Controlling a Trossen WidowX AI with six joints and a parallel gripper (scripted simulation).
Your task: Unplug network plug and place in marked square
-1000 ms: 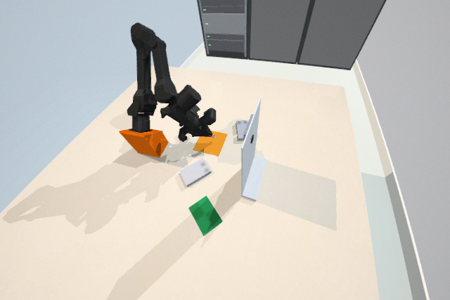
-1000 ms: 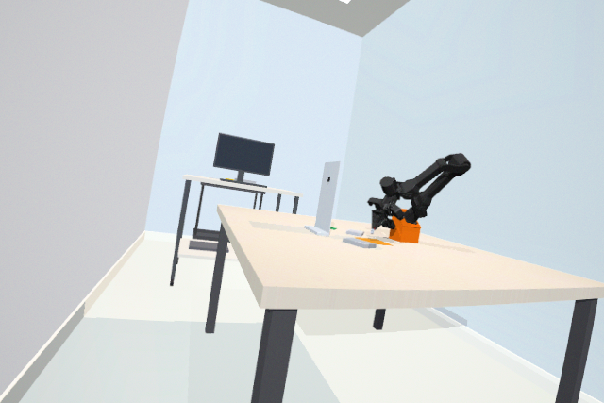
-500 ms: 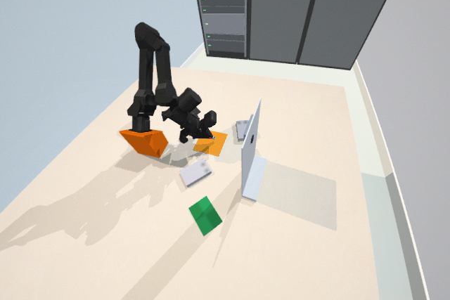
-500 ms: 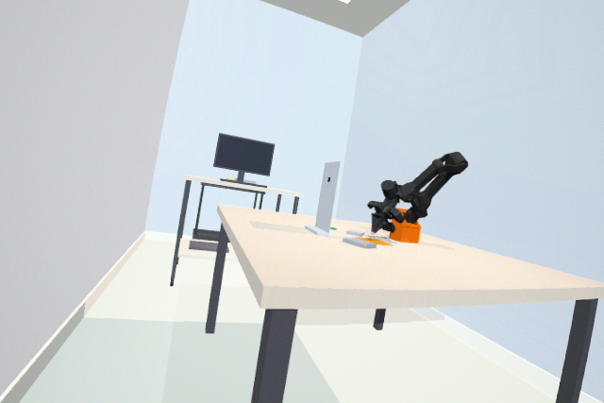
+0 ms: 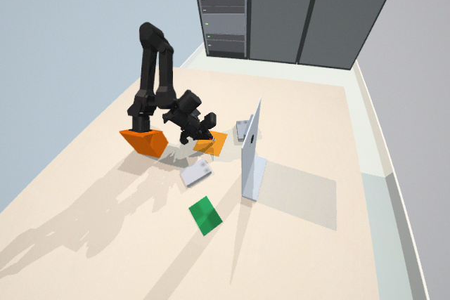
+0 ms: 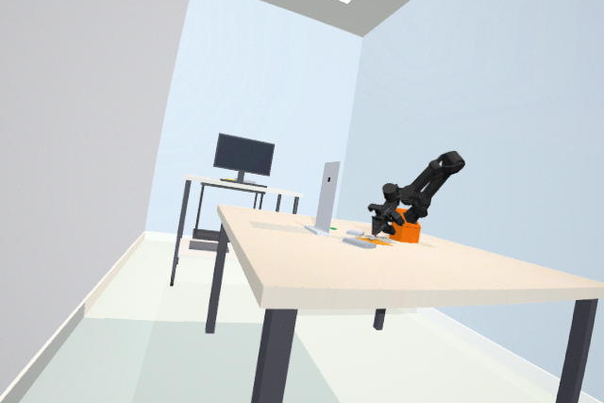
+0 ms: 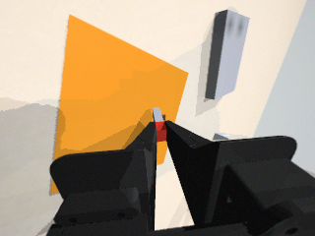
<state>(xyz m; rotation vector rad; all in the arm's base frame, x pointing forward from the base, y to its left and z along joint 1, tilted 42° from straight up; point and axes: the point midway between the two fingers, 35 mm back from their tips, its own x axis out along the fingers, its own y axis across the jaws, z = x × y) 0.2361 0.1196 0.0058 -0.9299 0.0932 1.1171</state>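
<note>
Right now the orange marked square is 10 mm behind my gripper tip and 30 mm below it. The rest, counted from my gripper tip: network plug: right at my gripper tip; upright panel: 200 mm ahead, 110 mm to the right, 110 mm above; green square: 90 mm ahead, 290 mm to the right, 20 mm below.
</note>
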